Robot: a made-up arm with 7 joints. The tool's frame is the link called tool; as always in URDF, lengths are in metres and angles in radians. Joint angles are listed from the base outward.
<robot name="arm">
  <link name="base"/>
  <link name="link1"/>
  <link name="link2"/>
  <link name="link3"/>
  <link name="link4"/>
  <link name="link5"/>
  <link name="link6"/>
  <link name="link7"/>
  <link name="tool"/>
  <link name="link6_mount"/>
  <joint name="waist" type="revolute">
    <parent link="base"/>
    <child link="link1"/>
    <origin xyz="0 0 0.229" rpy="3.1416 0 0"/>
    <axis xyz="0 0 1"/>
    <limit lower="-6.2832" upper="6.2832"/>
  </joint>
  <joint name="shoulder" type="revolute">
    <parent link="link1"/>
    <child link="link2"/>
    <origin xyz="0 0.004 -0.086" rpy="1.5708 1.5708 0"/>
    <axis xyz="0 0 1"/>
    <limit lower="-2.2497" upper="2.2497"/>
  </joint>
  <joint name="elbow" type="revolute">
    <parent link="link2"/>
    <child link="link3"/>
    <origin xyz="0.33 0 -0.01" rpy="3.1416 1.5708 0"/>
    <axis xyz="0 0 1"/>
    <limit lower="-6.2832" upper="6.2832"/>
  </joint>
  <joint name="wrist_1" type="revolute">
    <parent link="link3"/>
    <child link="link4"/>
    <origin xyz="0.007 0 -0.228" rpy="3.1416 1.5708 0"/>
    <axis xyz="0 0 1"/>
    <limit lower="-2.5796" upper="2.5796"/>
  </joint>
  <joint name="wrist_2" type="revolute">
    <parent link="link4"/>
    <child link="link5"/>
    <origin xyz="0.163 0 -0.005" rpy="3.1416 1.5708 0"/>
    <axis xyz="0 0 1"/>
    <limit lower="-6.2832" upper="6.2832"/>
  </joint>
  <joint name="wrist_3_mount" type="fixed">
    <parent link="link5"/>
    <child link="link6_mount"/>
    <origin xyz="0 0 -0.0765" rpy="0 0 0"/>
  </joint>
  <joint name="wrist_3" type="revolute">
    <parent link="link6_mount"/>
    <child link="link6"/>
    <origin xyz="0 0 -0.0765" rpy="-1.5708 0 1.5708"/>
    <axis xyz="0 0 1"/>
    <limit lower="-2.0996" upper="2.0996"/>
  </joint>
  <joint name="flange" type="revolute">
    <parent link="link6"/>
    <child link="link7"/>
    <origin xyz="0 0.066 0" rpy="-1.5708 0 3.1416"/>
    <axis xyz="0 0 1"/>
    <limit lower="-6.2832" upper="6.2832"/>
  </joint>
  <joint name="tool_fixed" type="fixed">
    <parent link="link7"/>
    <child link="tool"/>
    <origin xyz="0 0 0" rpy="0 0 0"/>
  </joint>
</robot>
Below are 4 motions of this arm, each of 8 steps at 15 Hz.
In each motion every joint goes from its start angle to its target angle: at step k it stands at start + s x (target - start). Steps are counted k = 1, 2, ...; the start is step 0. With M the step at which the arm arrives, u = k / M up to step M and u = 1 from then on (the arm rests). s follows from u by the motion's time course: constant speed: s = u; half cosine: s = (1 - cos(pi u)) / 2; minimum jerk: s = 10 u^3 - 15 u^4 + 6 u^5.
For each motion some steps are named. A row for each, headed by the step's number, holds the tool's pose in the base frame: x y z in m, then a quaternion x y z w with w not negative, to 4 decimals.
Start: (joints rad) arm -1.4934 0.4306 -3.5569 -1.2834 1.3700 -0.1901 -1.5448
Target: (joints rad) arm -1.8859 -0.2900 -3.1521 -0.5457 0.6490 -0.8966 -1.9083
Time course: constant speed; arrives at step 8
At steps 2, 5, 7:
2: -0.0919 0.4937 0.9333 0.6358 -0.3548 0.3218 0.6052
5: -0.0586 0.2642 1.1125 0.7680 -0.2501 0.0768 0.5846
7: -0.0012 0.0776 1.1745 0.8306 -0.1110 -0.0526 0.5431

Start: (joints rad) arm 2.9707 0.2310 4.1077 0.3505 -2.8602 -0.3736 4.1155
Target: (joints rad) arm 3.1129 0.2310 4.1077 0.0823 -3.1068 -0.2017 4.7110
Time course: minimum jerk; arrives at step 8
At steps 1, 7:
1: -0.1172 -0.1414 1.2123 -0.5127 0.7993 0.3054 0.0706
7: -0.1977 -0.0373 1.2298 -0.3101 0.9424 0.1067 0.0666

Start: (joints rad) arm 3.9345 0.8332 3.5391 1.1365 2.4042 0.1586 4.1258
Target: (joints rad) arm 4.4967 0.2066 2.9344 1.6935 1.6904 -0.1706 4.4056
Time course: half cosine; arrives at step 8
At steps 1, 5, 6, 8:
1: -0.3016 0.1300 1.0385 -0.7777 0.5857 0.0518 0.2223
5: 0.0614 -0.1125 0.9934 -0.7221 0.4296 0.4620 0.2839
6: 0.1123 -0.1782 0.9430 -0.6910 0.3641 0.5343 0.3232
8: 0.1439 -0.2322 0.8901 -0.6610 0.2977 0.5847 0.3642

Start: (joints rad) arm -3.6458 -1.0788 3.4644 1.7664 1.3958 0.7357 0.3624
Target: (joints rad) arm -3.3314 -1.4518 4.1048 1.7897 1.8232 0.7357 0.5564
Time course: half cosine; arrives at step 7
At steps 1, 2, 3, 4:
1: 0.5801 0.1249 0.2535 -0.2601 -0.4286 -0.4605 0.7325
2: 0.5883 0.0704 0.2400 -0.3211 -0.4365 -0.4322 0.7208
3: 0.5915 -0.0066 0.2255 -0.4092 -0.4360 -0.3852 0.7029
4: 0.5849 -0.0874 0.2163 -0.5042 -0.4190 -0.3253 0.6814

